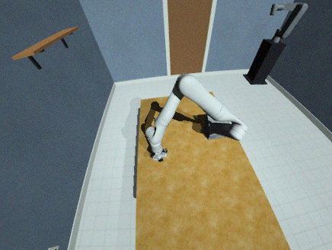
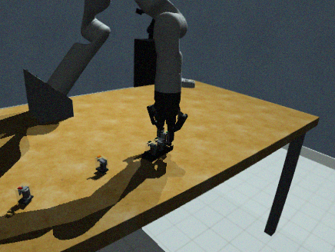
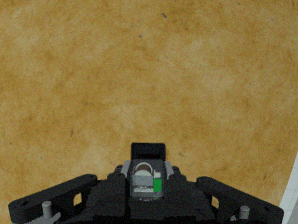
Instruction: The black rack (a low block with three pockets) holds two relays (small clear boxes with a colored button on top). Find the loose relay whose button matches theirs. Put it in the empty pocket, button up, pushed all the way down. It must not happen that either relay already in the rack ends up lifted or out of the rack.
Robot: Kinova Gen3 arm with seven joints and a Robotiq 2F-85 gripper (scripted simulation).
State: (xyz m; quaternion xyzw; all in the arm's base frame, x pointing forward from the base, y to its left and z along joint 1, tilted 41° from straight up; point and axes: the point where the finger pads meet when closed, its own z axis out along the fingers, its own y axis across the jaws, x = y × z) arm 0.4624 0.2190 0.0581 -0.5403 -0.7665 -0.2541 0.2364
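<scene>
Right now the black rack is 1 cm ahead of my hand, 3 cm to the right of it and 4 cm below it.
</scene>
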